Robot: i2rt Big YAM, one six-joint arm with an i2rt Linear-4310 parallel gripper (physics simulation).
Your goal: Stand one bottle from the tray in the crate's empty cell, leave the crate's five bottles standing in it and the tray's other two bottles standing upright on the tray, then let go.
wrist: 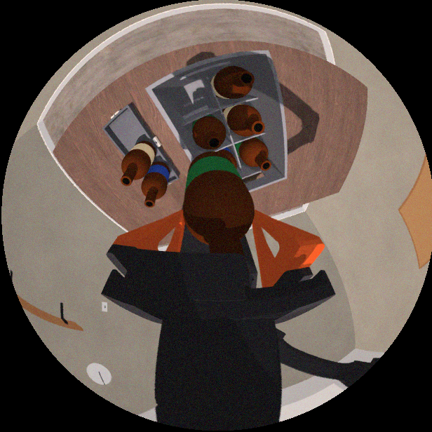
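My gripper (218, 214) is shut on a brown bottle with a green band (218, 192), seen from its shoulder with its base pointing away from the wrist. The held bottle overlaps the near edge of the grey crate (286, 150) in view; its height over the crate is hard to tell. Brown bottles (230, 82) (242, 119) (207, 131) (253, 151) stand in the crate's cells. Another bottle with a blue label (227, 154) is mostly hidden behind the held one. The far left cell (194, 95) is empty. Two bottles, one cream-banded (137, 162) and one blue-banded (155, 181), stand upright on the tray (129, 125).
The tray stands left of the crate on the brown wooden table (325, 165). A pale raised border (45, 135) runs around the far and left sides. The arm's shadow (305, 122) falls right of the crate.
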